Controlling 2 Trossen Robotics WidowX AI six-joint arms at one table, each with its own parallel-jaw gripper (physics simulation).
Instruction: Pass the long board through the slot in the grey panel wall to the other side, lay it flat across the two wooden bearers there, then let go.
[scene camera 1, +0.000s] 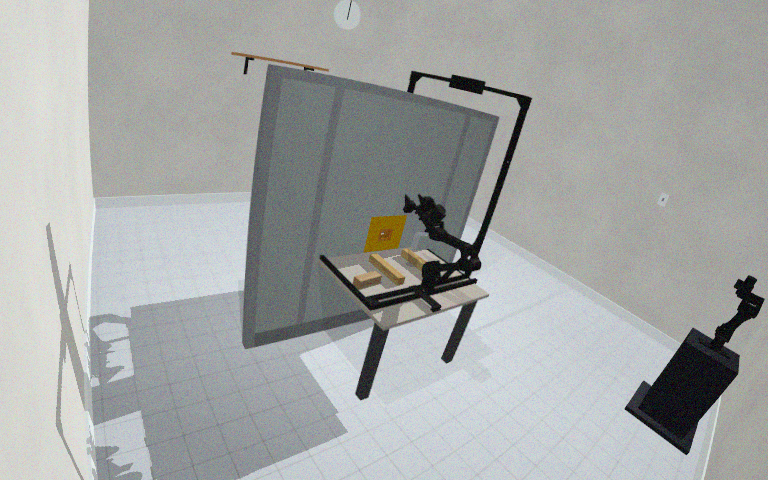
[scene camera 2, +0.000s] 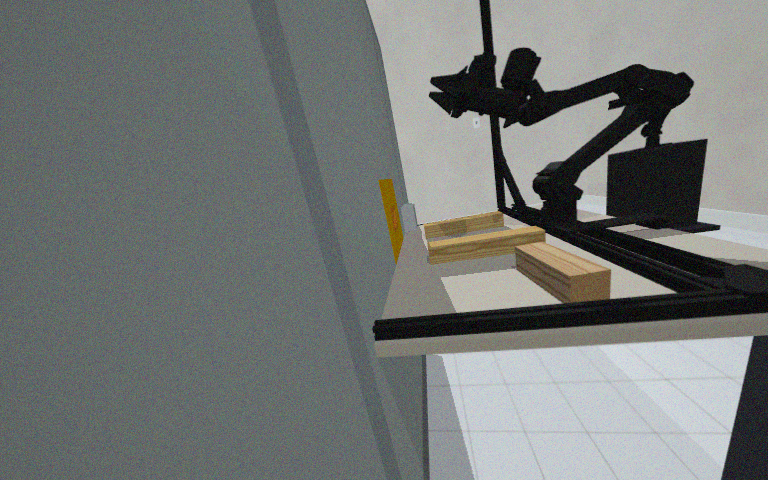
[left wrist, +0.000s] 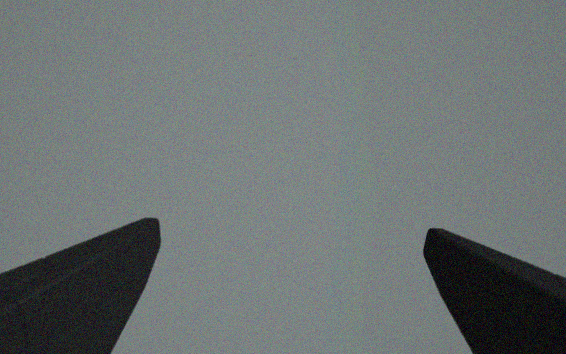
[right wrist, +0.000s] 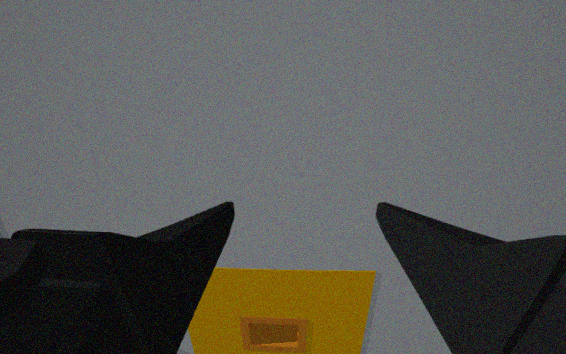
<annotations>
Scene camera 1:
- grey panel wall: 332, 152
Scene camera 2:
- my left gripper: 429, 87
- grey panel wall: 201, 248
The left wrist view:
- my left gripper: 294, 235
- grey panel wall: 295, 163
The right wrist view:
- my right gripper: 304, 209
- grey panel wall: 127, 124
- slot: 252, 327
</annotations>
